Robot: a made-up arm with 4 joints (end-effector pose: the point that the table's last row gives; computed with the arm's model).
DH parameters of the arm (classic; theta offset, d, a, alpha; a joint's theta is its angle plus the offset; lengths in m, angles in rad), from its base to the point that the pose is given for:
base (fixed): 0 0 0 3.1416
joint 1: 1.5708 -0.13 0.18 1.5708
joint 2: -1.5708 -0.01 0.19 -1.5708
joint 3: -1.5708 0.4 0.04 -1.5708
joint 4: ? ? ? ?
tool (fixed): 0.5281 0.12 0 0
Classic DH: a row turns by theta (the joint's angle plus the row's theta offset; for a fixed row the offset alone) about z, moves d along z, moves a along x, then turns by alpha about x.
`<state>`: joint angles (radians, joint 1 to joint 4).
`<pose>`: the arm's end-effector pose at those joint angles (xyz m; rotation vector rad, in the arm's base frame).
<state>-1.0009 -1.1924 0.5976 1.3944</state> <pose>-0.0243 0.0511 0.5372 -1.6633 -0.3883 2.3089</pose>
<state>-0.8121 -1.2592 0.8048 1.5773</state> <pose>-0.0645 0.0326 0.5040 -1.8806 -0.2768 2.3521</pose>
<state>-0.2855 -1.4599 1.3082 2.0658</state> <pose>-0.1248 0.0193 0.4188 1.9727 -0.3625 -2.0204</pose>
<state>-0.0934 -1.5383 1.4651 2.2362</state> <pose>-0.1298 0.0229 0.3995 1.8551 -0.6203 -1.8690</pose>
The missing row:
joint 4: -0.5281 0 0.1389 0
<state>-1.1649 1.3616 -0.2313 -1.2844</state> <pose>0.5513 -0.2107 -0.3298 0.2766 1.3392 0.0572</pose>
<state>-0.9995 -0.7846 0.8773 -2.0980</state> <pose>0.2255 -0.3280 0.6057 0.8258 -0.7613 -0.6401</pose>
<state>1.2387 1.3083 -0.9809 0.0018</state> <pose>-0.3401 -0.3064 -0.2916 1.4366 -0.0172 -0.3785</pose>
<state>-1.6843 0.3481 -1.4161 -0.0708</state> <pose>0.6294 0.2050 0.0191 -1.0166 1.2701 1.5378</pose>
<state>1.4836 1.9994 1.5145 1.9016</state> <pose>-0.3202 0.0985 -0.2196 -1.0690 -1.3561 -1.1680</pose>
